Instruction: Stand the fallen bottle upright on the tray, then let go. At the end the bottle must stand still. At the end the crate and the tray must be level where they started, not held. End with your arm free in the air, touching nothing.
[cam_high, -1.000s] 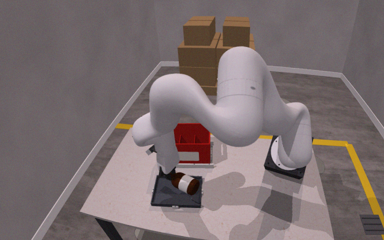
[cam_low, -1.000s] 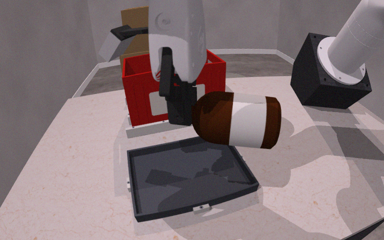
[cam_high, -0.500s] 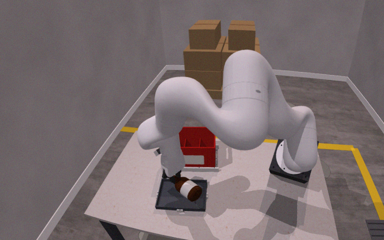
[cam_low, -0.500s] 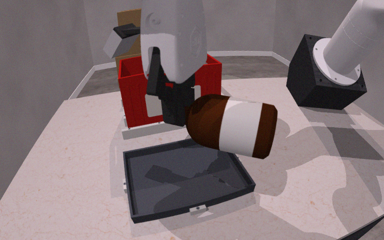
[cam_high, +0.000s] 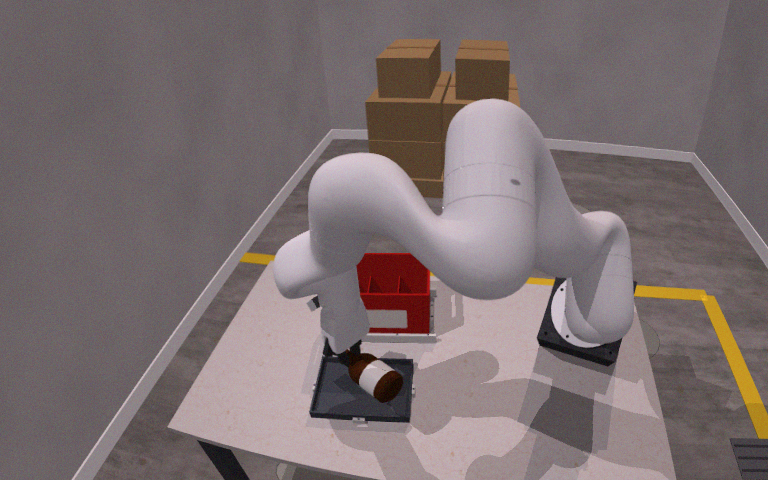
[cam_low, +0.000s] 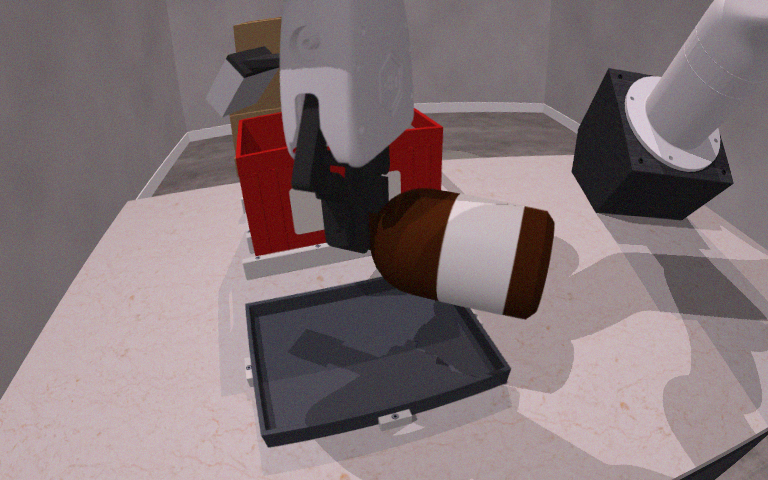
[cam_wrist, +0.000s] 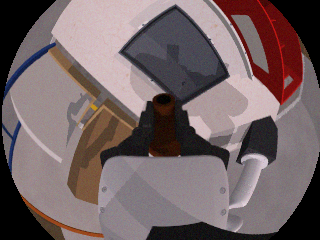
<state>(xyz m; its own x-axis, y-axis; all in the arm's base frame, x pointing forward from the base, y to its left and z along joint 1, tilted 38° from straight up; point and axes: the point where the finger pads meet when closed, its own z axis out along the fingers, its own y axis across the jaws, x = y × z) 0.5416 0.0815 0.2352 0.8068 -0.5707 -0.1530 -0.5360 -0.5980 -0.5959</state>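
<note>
The brown bottle is 5 cm behind my hand, 3 cm to the left of it and 2 cm below it. The rest, counted from my hand: tray: 5 cm to the right, 19 cm below; red crate: 33 cm to the right, 12 cm below.
</note>
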